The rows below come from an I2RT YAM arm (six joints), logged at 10 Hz.
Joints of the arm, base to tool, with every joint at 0 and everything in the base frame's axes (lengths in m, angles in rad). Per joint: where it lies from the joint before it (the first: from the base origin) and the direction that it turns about. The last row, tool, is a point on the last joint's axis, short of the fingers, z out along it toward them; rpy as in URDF.
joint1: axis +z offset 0 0 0.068
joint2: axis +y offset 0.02 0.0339 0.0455
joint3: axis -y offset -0.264 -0.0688 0
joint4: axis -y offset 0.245 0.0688 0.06
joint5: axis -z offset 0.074 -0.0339 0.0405
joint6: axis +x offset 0.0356 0 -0.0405
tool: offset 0 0 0 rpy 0 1.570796 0
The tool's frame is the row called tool.
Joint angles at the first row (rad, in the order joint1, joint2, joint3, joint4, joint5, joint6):
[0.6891, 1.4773, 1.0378, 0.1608, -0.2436, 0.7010]
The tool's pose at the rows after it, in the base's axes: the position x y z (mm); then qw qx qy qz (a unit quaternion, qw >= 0):
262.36 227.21 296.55 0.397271 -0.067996 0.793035 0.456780
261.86 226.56 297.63 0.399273 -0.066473 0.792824 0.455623
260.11 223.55 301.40 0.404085 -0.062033 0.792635 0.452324
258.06 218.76 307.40 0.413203 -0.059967 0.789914 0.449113
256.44 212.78 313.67 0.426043 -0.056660 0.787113 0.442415
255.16 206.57 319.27 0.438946 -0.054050 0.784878 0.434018
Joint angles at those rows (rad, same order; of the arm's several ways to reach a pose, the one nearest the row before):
[0.6891, 1.4773, 1.0378, 0.1608, -0.2420, 0.7010]
[0.6891, 1.4731, 1.0378, 0.1581, -0.2367, 0.7010]
[0.6868, 1.4571, 1.0378, 0.1448, -0.2245, 0.7010]
[0.6808, 1.4342, 1.0378, 0.1322, -0.2146, 0.6937]
[0.6716, 1.4097, 1.0378, 0.1188, -0.1982, 0.6815]
[0.6609, 1.3869, 1.0378, 0.1047, -0.1822, 0.6659]

